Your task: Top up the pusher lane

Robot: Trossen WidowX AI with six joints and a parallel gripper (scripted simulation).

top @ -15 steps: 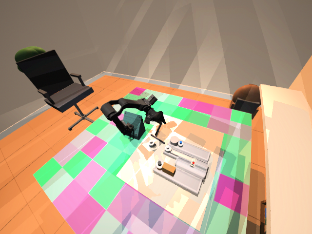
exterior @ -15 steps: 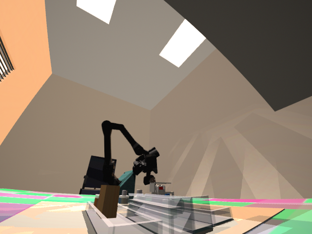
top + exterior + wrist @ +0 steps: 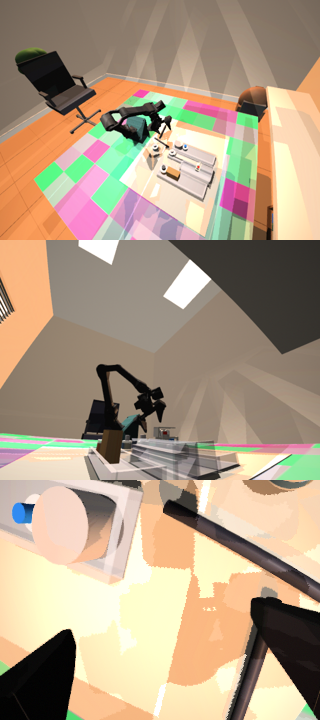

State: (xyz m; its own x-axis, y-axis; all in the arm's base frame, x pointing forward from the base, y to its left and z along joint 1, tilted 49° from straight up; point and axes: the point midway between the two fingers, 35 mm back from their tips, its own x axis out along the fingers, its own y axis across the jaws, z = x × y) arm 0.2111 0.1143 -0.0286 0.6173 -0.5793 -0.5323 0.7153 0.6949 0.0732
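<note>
The brown block lies 18 cm ahead of my gripper tip, 22 cm to the right of it and 5 cm below it. The rest, counted from my gripper tip: clear lane rack (25 cm ahead, 11 cm to the right, 7 cm below); then red-topped piece (29 cm ahead, 12 cm to the right, 2 cm below).
</note>
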